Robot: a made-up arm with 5 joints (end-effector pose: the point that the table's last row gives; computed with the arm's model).
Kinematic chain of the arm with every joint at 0, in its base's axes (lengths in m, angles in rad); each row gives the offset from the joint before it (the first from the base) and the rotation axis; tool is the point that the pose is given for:
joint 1: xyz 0.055 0 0.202 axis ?
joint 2: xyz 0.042 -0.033 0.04 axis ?
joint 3: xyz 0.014 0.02 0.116 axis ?
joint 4: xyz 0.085 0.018 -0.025 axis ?
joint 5: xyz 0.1 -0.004 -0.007 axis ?
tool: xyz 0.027 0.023 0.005
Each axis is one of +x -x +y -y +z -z.
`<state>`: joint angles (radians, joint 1 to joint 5).
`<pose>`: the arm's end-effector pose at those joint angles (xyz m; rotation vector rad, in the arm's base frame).
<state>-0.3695 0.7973 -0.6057 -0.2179 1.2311</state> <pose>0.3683 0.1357 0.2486 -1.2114 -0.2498 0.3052</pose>
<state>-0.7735 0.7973 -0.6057 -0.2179 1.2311</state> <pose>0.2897 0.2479 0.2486 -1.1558 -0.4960 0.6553</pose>
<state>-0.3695 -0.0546 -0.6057 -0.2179 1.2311</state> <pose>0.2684 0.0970 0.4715 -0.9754 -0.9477 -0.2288</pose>
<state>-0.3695 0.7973 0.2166 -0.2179 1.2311</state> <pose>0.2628 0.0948 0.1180 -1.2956 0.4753 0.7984</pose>
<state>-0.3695 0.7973 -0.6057 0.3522 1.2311</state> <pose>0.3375 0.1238 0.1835 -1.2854 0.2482 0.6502</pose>
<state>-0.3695 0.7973 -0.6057 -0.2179 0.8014</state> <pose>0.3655 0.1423 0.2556 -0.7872 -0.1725 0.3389</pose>
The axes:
joint 1: -z
joint 2: +y
joint 3: +y
joint 4: +y
joint 5: -x

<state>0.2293 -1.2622 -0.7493 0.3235 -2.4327</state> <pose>-0.0439 0.0028 0.5038 1.5574 -0.8692 1.7700</pose>
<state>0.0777 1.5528 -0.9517 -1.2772 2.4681</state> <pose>0.3820 -0.0394 0.2212 -2.3739 -0.1989 -0.8627</pose>
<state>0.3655 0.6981 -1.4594 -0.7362 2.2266</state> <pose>0.2792 -0.0955 0.4870 -1.9518 -0.4907 -1.8360</pose>
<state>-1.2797 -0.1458 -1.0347 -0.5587 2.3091</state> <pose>0.0941 0.0929 0.5577 -0.6625 -1.3763 -0.9285</pose>
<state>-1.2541 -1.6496 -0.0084 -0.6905 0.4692</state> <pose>-0.0103 -0.1229 0.4332 1.1320 -1.9440 0.1168</pose>
